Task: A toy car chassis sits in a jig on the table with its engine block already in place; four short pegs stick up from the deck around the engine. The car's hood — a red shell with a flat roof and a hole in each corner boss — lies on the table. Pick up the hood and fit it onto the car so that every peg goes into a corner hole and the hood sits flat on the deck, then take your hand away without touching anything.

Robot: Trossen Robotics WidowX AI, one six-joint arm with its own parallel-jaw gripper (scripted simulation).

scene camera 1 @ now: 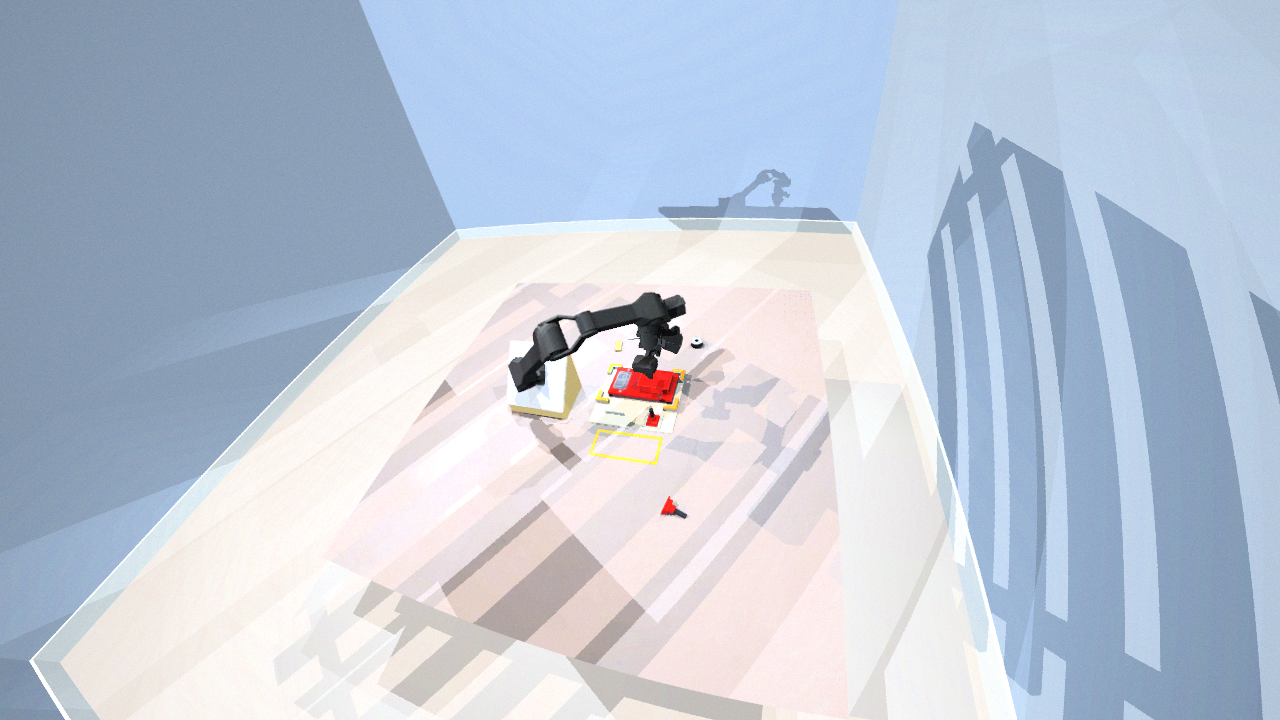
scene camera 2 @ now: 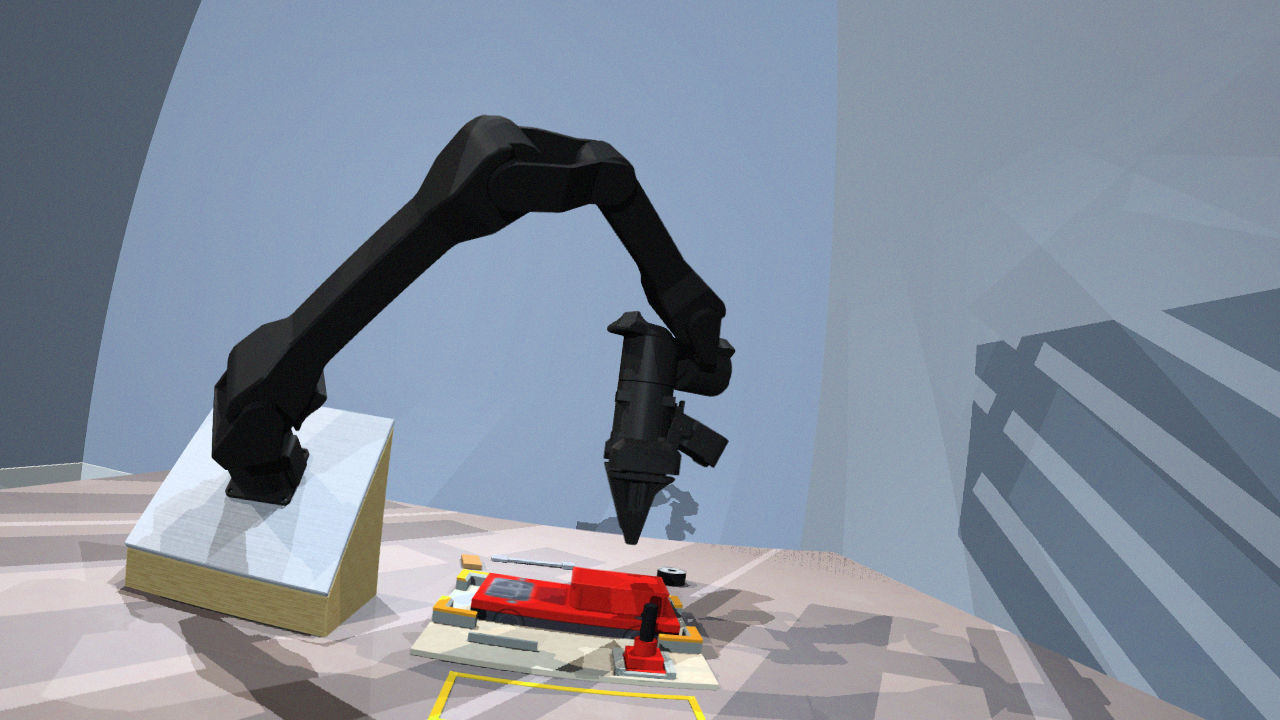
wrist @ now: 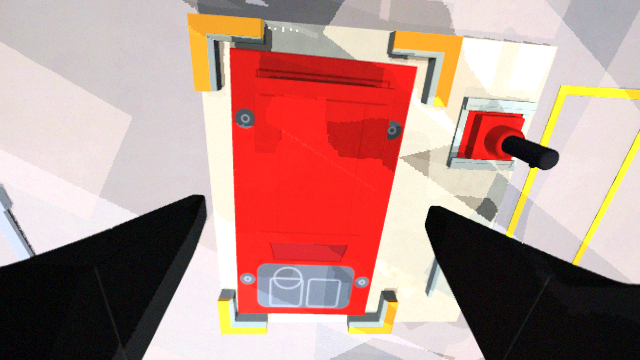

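Note:
My gripper: open, holding nothing, visible in scene camera 1 and the wrist view. In sight as well: red hood, white jig.

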